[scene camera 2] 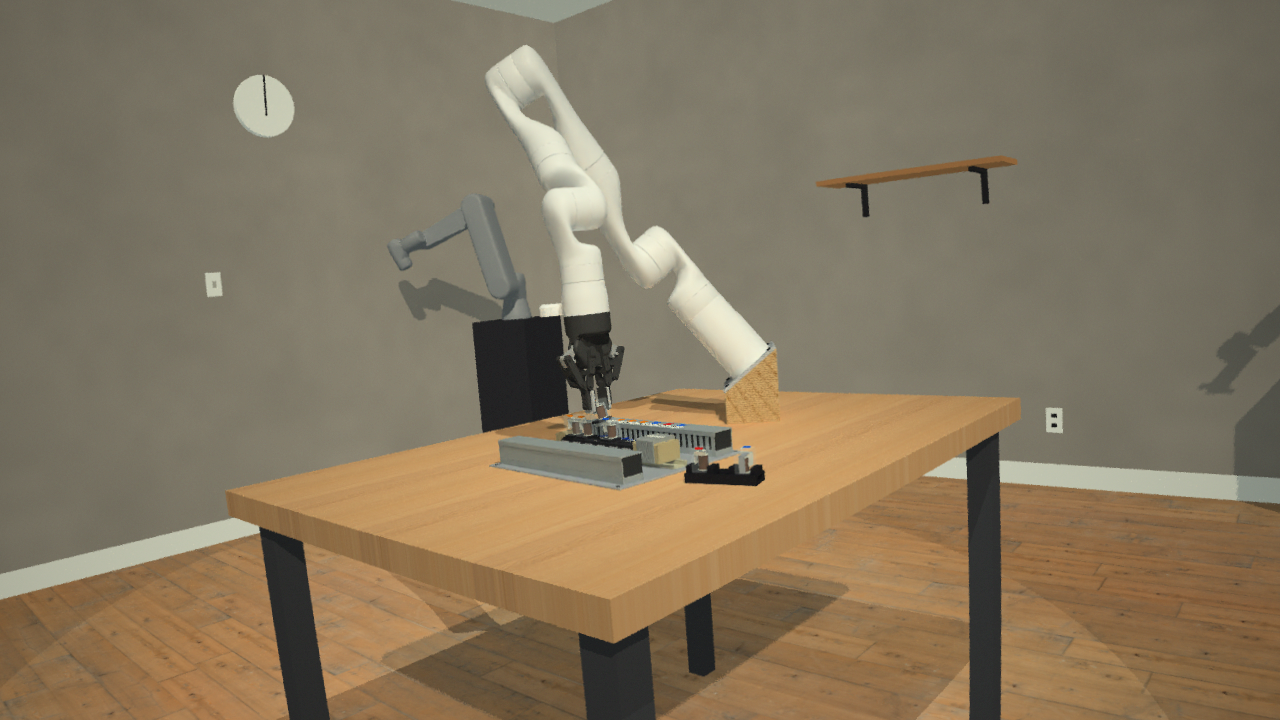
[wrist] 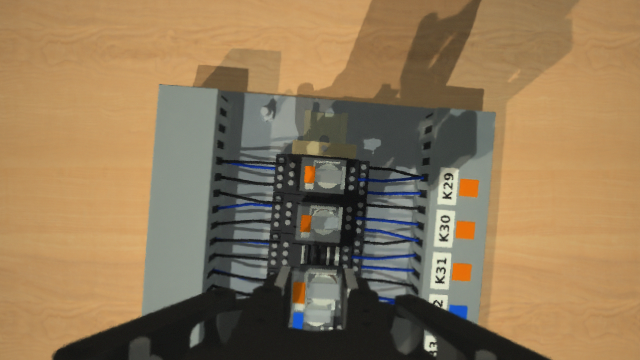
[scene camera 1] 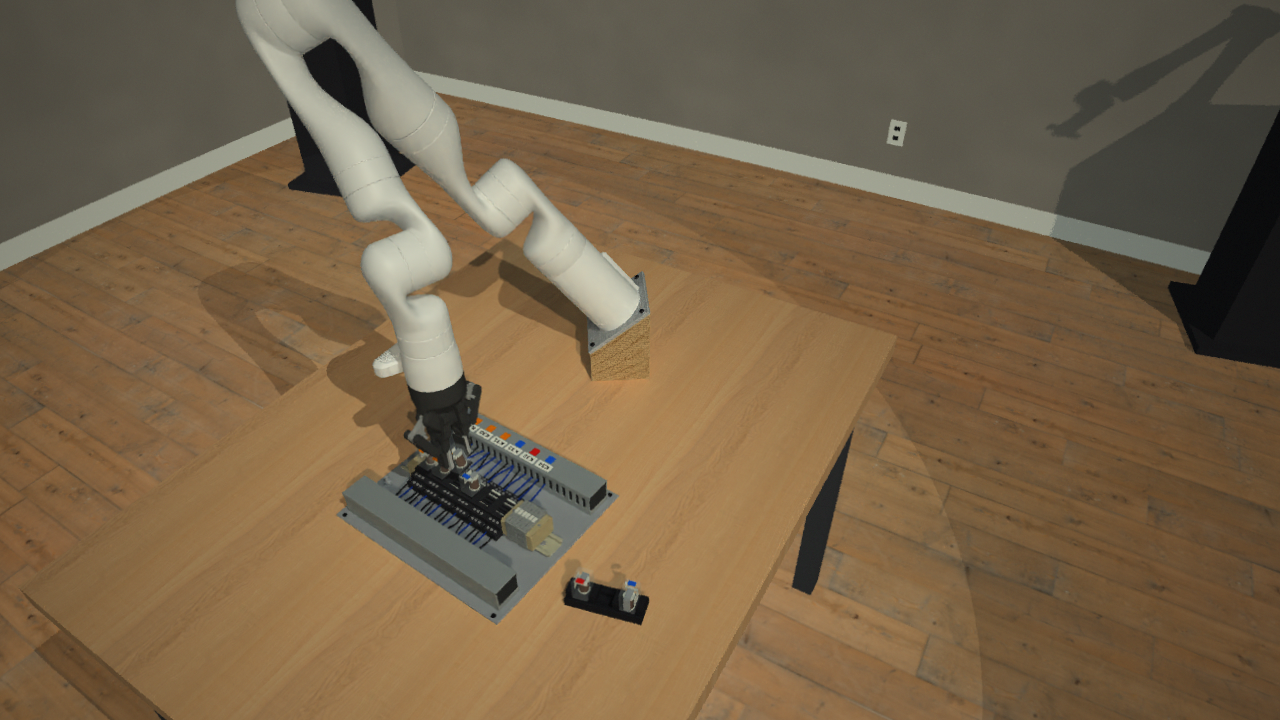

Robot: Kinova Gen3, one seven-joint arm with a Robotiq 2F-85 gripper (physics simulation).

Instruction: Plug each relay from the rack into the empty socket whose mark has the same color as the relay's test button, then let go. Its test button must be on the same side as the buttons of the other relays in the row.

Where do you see a black rack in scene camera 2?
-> At 715, 475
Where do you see a black rack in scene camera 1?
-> At 604, 600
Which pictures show the gripper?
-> Scene camera 2, the wrist view and scene camera 1: all of them.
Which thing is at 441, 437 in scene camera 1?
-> The gripper.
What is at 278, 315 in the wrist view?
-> The gripper.
